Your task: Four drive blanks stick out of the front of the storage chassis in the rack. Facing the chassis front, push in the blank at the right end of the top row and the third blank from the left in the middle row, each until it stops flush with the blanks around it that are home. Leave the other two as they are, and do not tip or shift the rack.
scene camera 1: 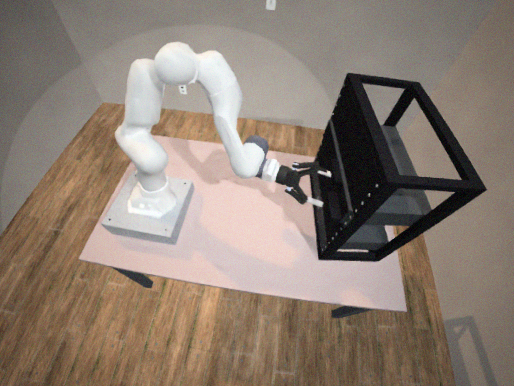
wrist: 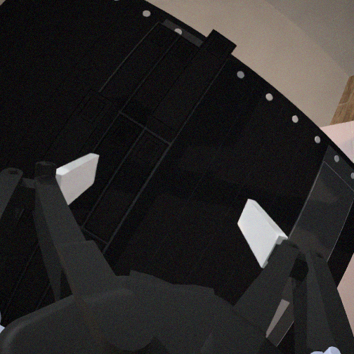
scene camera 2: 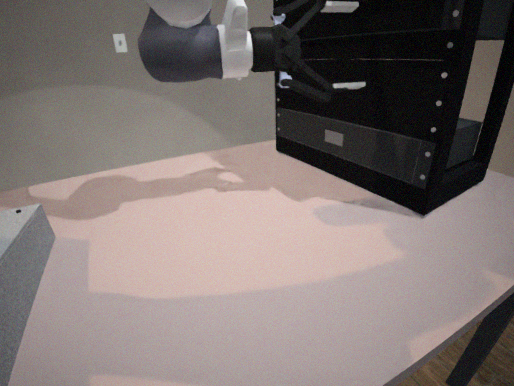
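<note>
The black rack [scene camera 1: 446, 136] [scene camera 2: 446, 90] [wrist: 255, 86] stands upright at the table's far end. The dark chassis front shows at a slant in the wrist view, with thin lines between the blanks. One blank [wrist: 220, 44] plainly sticks out near the bolted rail, at the upper end of its row. Another blank [wrist: 94, 106] seems to stand out farther left, but the dark face makes this hard to tell. Rows and depths elsewhere are unclear; the fingers hide part of the front. My gripper [scene camera 1: 320, 188] [scene camera 2: 345, 46] [wrist: 171, 191] is open and empty, its pale fingertips spread before the dark front.
A grey panel with a pale label [scene camera 2: 334, 137] sits low in the rack. The rack's side is open framing, with grey boxes [scene camera 2: 462, 142] inside. The pink table top [scene camera 1: 240, 215] [scene camera 2: 210, 250] extends in front of the rack, and the arm's grey base [scene camera 1: 150, 232] stands at the other end.
</note>
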